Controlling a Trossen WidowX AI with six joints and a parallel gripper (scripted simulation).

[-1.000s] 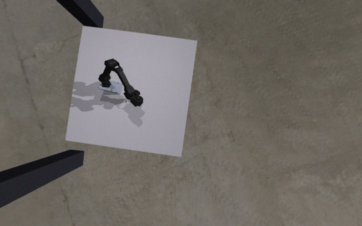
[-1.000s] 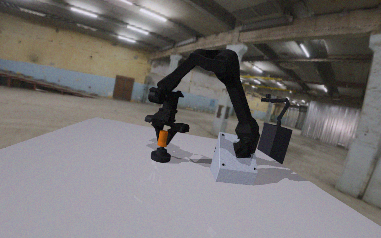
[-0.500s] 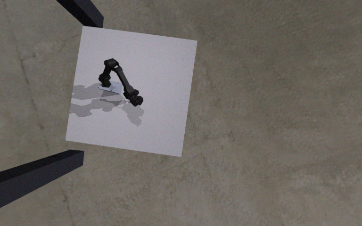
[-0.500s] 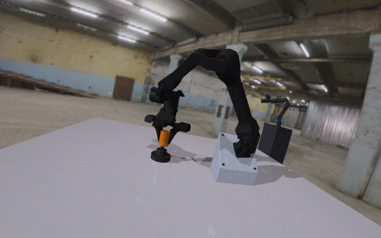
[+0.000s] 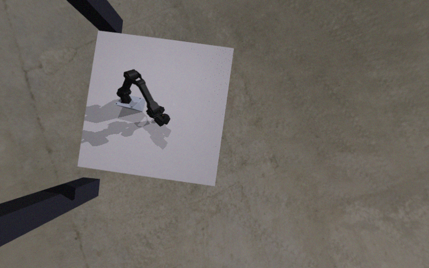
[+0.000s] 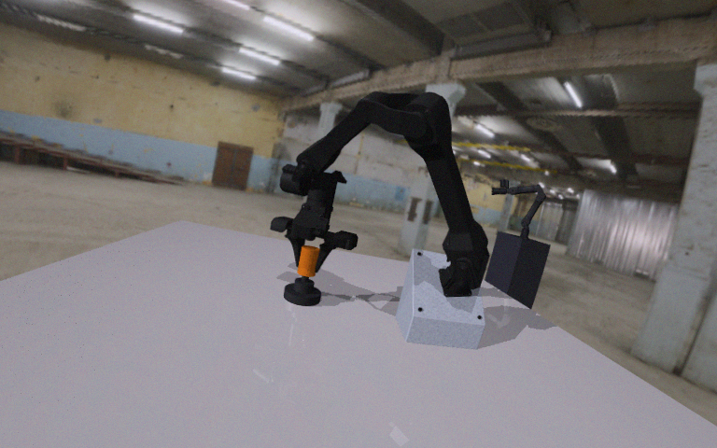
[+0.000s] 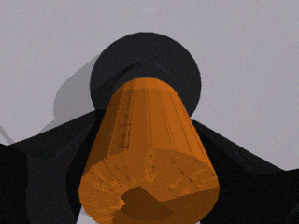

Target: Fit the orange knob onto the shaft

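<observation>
Right now the orange knob is 20 mm above my gripper tip. Round my gripper tip: dark round pedestal 40 mm below.
</observation>
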